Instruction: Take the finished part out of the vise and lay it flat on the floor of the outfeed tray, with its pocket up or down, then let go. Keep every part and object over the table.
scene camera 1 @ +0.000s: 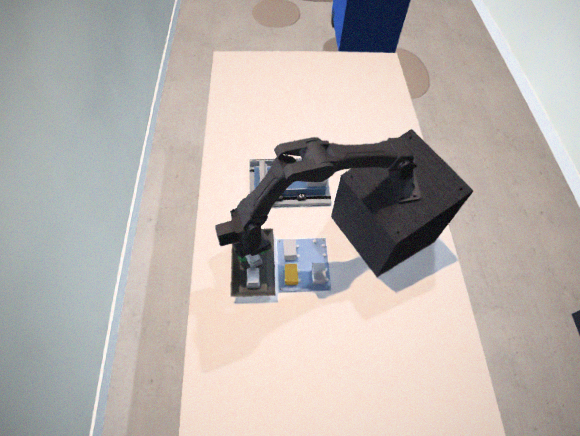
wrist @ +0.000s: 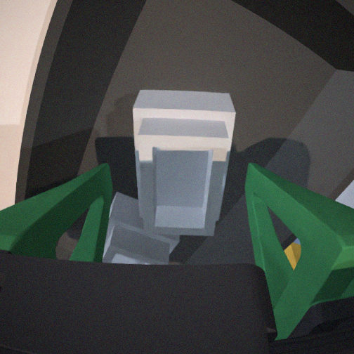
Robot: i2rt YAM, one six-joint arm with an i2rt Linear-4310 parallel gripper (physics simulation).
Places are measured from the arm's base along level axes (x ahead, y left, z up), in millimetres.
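Pixels of known places: gripper, fingertip midpoint: (scene camera 1: 252,256); arm's base, origin of the base link: (scene camera 1: 401,172).
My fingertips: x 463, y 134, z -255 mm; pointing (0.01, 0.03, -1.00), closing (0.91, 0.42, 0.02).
For each thing: its middle in the pictures, then the offset to it from my fingertips. "pt": a spot on its surface instead.
- grey part, body centre: (scene camera 1: 253,277) 4 mm down, 1 mm ahead, 71 mm left
- light blue plate, body centre: (scene camera 1: 303,264) 29 mm down, 167 mm back, 23 mm left
- yellow block, body centre: (scene camera 1: 291,274) 7 mm down, 123 mm back, 67 mm left
- white block, body centre: (scene camera 1: 289,249) 7 mm down, 125 mm back, 23 mm right
- grey block, body centre: (scene camera 1: 318,273) 7 mm down, 213 mm back, 69 mm left
- silver fixture, surface spot: (scene camera 1: 320,192) pt 5 mm up, 253 mm back, 243 mm right
My gripper (wrist: 178,174) (scene camera 1: 251,255) is open low over the dark outfeed tray (scene camera 1: 270,287) (wrist: 200,35). In the wrist view a pale grey finished part (wrist: 181,182) is between the spread green fingers, with a gap on each side, and its pocket faces the camera. Whether it rests fully flat is hard to tell. Another grey part (wrist: 137,240) lies tilted at its lower left end. In the scene view a grey part (scene camera 1: 253,278) lies in the near half of the tray, and a tilted one (scene camera 1: 254,260) is close to the gripper; the arm hides the far half.
A light blue plate (scene camera 1: 305,285) to the tray's right bears a yellow block (scene camera 1: 291,274) (wrist: 293,254), a white block (scene camera 1: 290,250) and a grey block (scene camera 1: 319,273). A blue and silver fixture (scene camera 1: 320,192) stands behind, partly under the arm. The black robot base (scene camera 1: 365,230) is at the right.
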